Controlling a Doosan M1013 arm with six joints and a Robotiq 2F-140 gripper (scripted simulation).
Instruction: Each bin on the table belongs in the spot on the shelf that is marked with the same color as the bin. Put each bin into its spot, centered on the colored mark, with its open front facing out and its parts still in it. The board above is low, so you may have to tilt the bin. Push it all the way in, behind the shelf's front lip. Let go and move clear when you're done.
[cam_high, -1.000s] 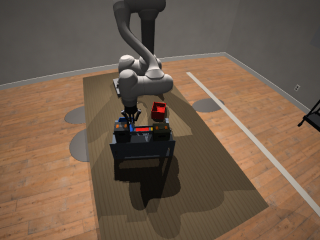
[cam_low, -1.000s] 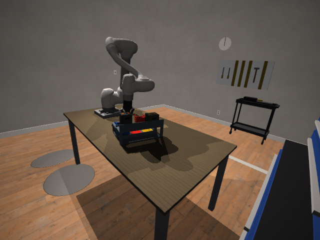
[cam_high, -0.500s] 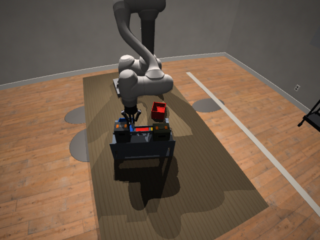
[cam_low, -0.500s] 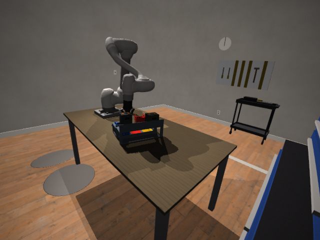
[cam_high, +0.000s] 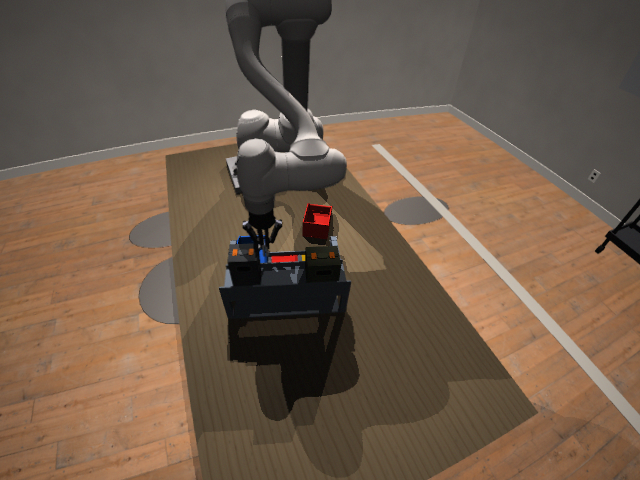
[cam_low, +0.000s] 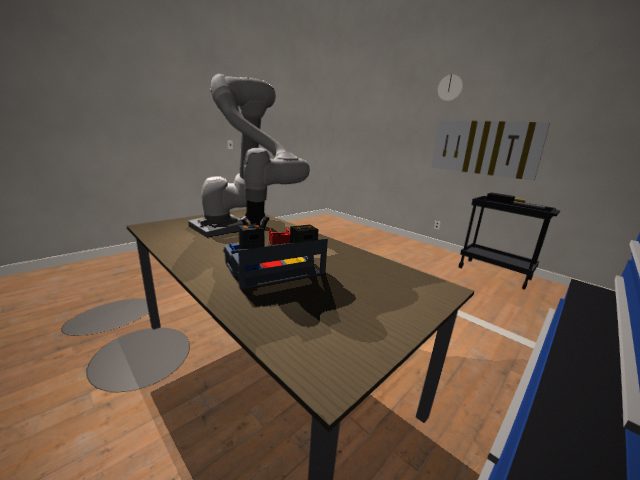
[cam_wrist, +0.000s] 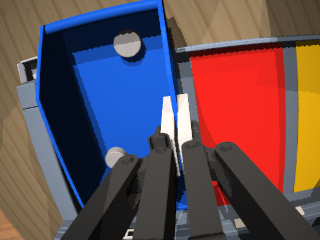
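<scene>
Now: the blue bin 3 cm behind my hand, 4 cm to the right of it and 4 cm below it. Also, from my hand: green toolbox: 21 cm ahead, 10 cm to the left, 6 cm above; then red bin: 11 cm behind, 28 cm to the left, 6 cm below; then dark box: 10 cm ahead, 11 cm to the right, 7 cm above.
</scene>
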